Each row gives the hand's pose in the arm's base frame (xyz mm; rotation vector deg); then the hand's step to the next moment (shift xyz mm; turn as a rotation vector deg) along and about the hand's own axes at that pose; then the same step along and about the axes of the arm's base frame.
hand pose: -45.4 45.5 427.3 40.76 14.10 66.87
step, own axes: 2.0 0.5 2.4 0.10 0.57 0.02
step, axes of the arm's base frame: 1.7 1.0 2.5 -0.38 0.20 0.39
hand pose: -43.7 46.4 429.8 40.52 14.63 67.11
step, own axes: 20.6 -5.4 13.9 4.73 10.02 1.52
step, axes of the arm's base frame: 19.5 12.3 10.7 -4.88 5.77 8.25
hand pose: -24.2 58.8 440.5 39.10 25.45 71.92
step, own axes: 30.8 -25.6 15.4 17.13 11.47 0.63
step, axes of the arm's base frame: 36.4 22.2 -4.6 -3.17 18.13 9.31
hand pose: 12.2 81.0 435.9 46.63 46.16 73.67
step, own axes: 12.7 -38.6 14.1 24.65 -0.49 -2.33
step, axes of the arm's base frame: 32.3 7.8 -27.3 0.84 24.57 -2.96
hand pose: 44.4 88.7 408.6 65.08 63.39 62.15
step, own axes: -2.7 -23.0 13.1 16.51 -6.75 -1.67
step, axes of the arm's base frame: 14.3 -6.6 -21.5 0.93 15.81 -8.37
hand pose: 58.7 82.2 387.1 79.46 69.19 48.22
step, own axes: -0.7 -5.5 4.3 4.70 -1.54 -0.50
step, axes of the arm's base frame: 2.7 -2.2 -6.1 0.32 4.54 -2.00
